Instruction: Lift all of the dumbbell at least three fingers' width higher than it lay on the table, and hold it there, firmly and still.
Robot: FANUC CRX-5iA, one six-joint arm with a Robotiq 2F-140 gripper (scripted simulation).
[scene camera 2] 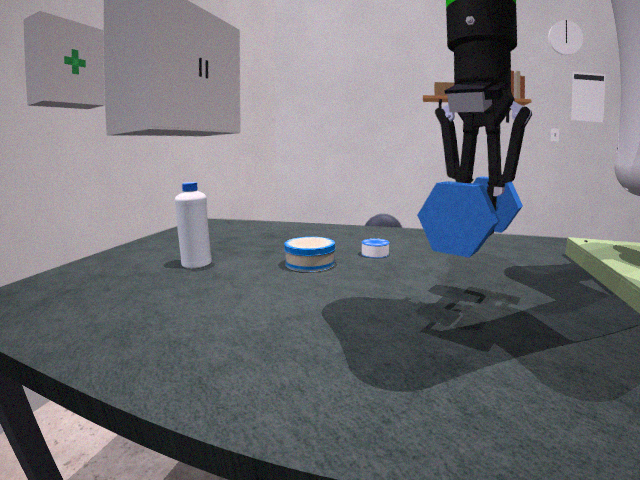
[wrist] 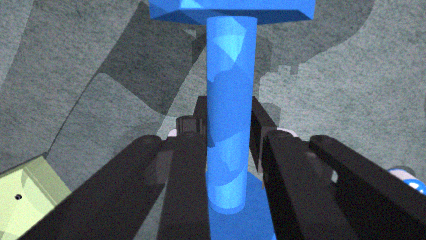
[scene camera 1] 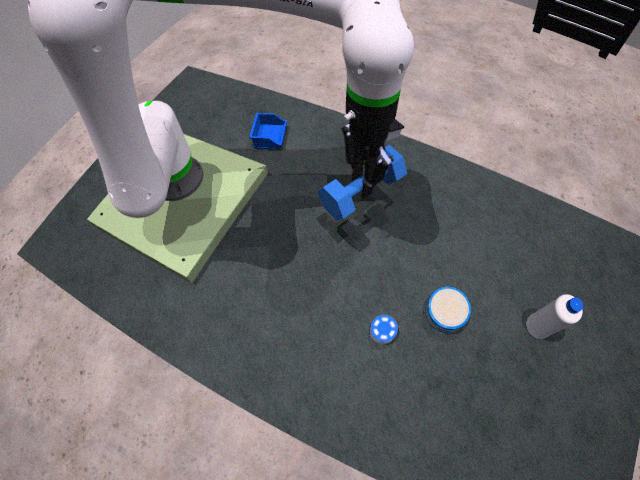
Note:
The pictures show: my gripper, a blue dumbbell and a blue bin.
My gripper is seen too in the wrist view and in scene camera 1.

